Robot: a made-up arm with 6 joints.
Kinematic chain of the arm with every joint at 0, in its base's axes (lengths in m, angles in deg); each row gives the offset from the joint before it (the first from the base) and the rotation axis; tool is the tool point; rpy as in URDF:
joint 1: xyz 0 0 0.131 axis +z
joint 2: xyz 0 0 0 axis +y
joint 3: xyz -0.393 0 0.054 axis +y
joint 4: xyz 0.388 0 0.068 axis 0.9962 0 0.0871
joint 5: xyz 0 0 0 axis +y
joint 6: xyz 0.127 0 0.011 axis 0.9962 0 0.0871
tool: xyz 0 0 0 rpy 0 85 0
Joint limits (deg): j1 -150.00..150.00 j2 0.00..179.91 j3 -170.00..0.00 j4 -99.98..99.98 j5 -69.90..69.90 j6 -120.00..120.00
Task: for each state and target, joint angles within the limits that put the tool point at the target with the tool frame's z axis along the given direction. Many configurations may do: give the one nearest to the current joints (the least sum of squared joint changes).
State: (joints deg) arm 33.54 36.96 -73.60 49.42 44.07 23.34
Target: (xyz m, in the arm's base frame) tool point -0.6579 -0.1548 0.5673 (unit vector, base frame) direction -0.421 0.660 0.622
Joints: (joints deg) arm 21.58 0.73 -121.62 72.38 53.76 23.34
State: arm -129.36 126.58 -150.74 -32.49 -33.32 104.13
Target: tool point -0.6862 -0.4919 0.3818 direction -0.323 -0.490 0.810
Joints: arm -146.34 157.50 -154.43 -16.13 -55.45 104.13
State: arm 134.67 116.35 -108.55 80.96 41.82 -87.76
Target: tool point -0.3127 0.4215 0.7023 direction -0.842 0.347 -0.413
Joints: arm 118.56 100.17 -129.01 37.90 69.05 -87.76
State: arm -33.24 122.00 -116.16 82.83 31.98 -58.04
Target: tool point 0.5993 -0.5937 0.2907 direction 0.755 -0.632 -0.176
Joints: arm -45.58 137.70 -121.57 99.62 5.64 -58.05
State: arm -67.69 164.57 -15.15 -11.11 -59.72 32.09
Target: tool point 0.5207 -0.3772 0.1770 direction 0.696 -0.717 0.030
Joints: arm -33.49 118.83 -64.42 15.70 -52.23 32.09
